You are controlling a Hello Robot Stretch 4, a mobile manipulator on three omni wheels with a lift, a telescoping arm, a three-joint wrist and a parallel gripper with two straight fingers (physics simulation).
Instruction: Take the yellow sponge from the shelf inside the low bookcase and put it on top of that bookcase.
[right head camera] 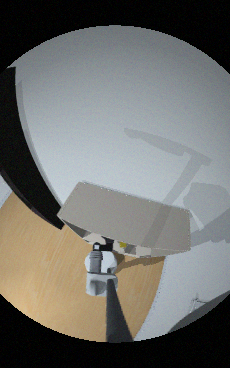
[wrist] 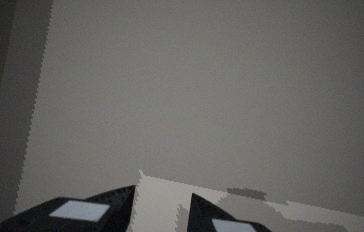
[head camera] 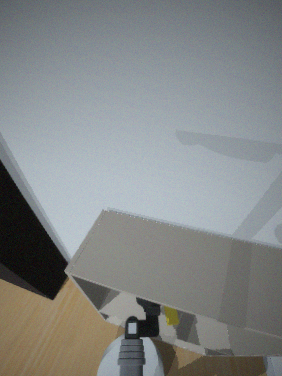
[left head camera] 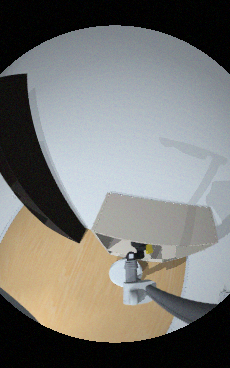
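Where they show: gripper, fingertip midpoint: (wrist: 161, 207); robot's base, link origin: (right head camera: 101, 262) (left head camera: 124, 271).
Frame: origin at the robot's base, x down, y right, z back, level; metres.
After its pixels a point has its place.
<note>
The yellow sponge (head camera: 171, 315) {y 0.225, x -0.469, z -0.244 m} (left head camera: 149, 248) {y 0.234, x -0.470, z -0.252 m} (right head camera: 122, 244) {y 0.227, x -0.470, z -0.229 m} lies on the shelf inside the low bookcase (head camera: 165, 265) {y 0.108, x -1.032, z -0.299 m} (left head camera: 150, 215) {y 0.105, x -1.033, z -0.355 m} (right head camera: 125, 210) {y 0.165, x -1.032, z -0.349 m} (wrist: 200, 100) {y 0.107, x -0.783, z -0.463 m}, partly hidden by the front edge of its top board. My gripper (wrist: 161, 207) {y 0.084, x -0.696, z -0.400 m} is open, with no object between the fingertips. It points into the bookcase opening, to the left of the sponge in the head view, where the top board hides the fingertips. The wrist view shows the bookcase's inner panels beyond the fingers, and a lighter surface low down. The sponge does not show in the wrist view.
A tall black cabinet (head camera: 25, 245) {y -0.676, x -0.695, z -0.538 m} (left head camera: 25, 160) {y -0.679, x -1.352, z -0.529 m} (right head camera: 17, 160) {y -0.675, x -1.227, z -0.544 m} stands to the left of the bookcase, close to its left corner. The wall is behind the bookcase, with the robot's shadow on it. The wooden floor (head camera: 35, 330) {y -0.763, x 0.028, z -0.212 m} (left head camera: 65, 280) {y -0.850, x 0.027, z 0.269 m} (right head camera: 45, 275) {y -0.843, x 0.028, z 0.450 m} lies in front and to the left.
</note>
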